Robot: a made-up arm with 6 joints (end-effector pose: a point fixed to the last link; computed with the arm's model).
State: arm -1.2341 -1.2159 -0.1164 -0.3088 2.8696 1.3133
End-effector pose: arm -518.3 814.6 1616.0 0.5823 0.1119 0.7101 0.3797
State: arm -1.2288 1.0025 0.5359 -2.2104 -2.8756 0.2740
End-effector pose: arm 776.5 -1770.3 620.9 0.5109 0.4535 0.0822 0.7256
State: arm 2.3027 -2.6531 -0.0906 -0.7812 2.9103 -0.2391
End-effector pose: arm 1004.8 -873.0 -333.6 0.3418 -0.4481 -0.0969 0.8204
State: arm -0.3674 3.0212 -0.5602 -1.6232 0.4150 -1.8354
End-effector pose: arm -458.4 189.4 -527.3 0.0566 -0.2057 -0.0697 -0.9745
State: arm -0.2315 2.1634 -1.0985 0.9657 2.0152 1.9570
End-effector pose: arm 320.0 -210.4 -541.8 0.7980 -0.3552 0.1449 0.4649
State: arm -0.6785 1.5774 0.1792 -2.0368 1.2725 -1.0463
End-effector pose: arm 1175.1 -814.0 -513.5 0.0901 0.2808 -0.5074 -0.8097
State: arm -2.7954 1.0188 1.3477 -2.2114 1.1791 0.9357
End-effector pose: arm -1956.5 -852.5 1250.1 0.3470 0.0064 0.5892 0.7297
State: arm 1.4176 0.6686 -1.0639 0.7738 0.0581 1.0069
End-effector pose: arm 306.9 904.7 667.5 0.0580 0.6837 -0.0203 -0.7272
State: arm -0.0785 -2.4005 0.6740 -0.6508 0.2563 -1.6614
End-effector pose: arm -1851.6 -38.7 -524.4 0.0626 0.0472 0.4016 -0.9125
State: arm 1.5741 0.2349 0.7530 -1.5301 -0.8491 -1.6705
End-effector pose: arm 5.4 1200.7 2036.2 0.0895 -0.3406 -0.9141 -0.2011
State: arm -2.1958 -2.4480 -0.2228 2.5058 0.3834 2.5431
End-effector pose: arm 1072.8 1169.3 -174.1 0.6941 -0.4512 -0.5095 -0.2346
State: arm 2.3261 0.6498 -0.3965 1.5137 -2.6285 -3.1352
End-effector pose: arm -1035.0 1118.5 929.7 0.8364 0.3696 -0.3700 0.1639
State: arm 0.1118 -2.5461 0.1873 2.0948 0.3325 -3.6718
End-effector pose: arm -1696.5 -74.2 -699.8 0.2584 0.1365 -0.6417 0.7091
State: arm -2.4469 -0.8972 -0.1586 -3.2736 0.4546 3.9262
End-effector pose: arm 567.8 175.0 1894.2 0.2992 -0.2474 0.2584 -0.8846
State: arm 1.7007 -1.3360 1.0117 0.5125 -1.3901 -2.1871
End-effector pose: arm 474.4 -2076.9 1246.4 0.0027 0.8413 0.3218 0.4344
